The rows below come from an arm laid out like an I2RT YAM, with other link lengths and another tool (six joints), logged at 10 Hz.
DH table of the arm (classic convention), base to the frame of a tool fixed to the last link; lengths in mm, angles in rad. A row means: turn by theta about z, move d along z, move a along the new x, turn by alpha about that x. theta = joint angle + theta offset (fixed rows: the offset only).
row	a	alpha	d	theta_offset
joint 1	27.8	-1.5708	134.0	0.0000
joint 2	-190.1	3.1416	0.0	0.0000
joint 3	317.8	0.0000	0.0	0.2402
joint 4	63.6	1.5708	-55.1	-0.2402
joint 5	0.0	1.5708	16.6	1.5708
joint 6	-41.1	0.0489	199.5	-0.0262
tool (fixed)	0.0	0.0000	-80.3	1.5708
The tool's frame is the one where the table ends.
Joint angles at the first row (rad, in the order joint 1, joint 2, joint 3, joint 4, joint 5, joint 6):
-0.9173 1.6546 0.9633 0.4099 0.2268 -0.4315
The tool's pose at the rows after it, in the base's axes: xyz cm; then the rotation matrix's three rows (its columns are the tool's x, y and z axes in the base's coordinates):
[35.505 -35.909 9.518], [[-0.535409 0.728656 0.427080], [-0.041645 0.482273 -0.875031], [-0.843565 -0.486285 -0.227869]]
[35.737 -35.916 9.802], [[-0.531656 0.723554 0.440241], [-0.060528 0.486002 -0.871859], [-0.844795 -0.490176 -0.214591]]
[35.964 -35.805 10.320], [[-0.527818 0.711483 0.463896], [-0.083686 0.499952 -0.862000], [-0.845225 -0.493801 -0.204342]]
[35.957 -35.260 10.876], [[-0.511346 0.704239 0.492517], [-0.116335 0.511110 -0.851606], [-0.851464 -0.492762 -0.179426]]
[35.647 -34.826 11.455], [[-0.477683 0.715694 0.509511], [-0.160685 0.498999 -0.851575], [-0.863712 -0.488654 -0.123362]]
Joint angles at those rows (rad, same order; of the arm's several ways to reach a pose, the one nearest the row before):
-0.9173 1.6645 0.9706 0.4151 0.2164 -0.4416
-0.9161 1.6655 0.9737 0.4276 0.2053 -0.4504
-0.9169 1.6564 0.9760 0.4283 0.1799 -0.4622
-0.9173 1.6225 0.9443 0.4530 0.1504 -0.4691
-0.9213 1.5833 0.8891 0.5265 0.1328 -0.4698

